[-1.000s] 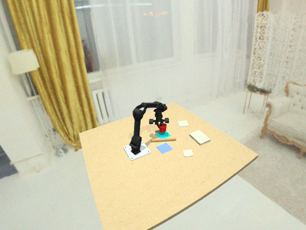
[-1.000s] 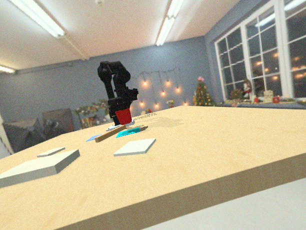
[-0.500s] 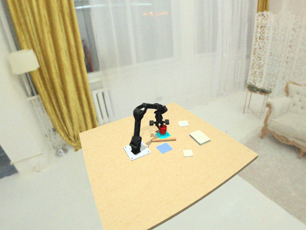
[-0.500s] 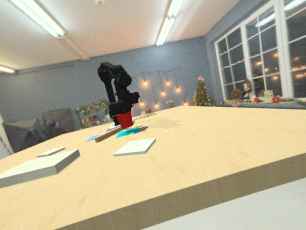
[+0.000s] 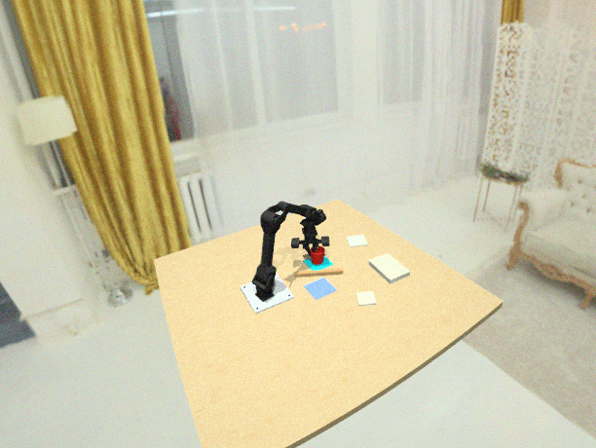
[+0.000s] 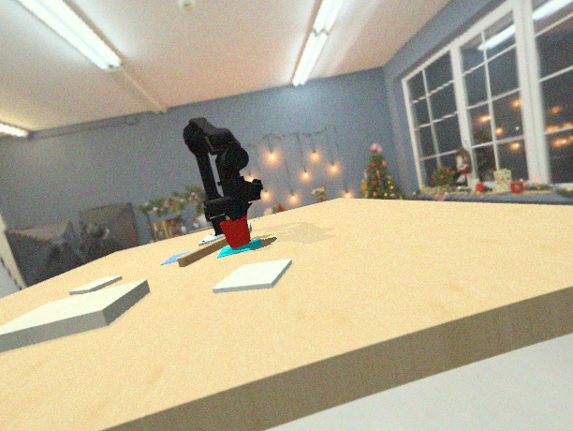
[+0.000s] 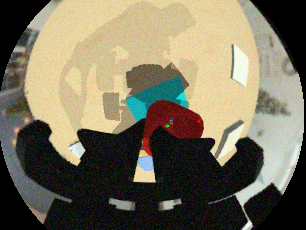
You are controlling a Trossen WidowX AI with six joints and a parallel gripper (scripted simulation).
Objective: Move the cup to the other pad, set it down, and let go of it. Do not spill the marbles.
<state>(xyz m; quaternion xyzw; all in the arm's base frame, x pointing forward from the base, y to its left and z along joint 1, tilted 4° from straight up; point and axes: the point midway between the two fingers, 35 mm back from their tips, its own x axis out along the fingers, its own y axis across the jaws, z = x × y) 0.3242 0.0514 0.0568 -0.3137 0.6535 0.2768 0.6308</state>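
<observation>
The red cup is 20 mm to the right of my gripper tip and 20 mm ahead of it. Round my gripper tip: wooden strip (100 mm to the right, 40 mm below, 40 mm behind); then light blue pad (180 mm to the right, 100 mm behind, 50 mm below).
</observation>
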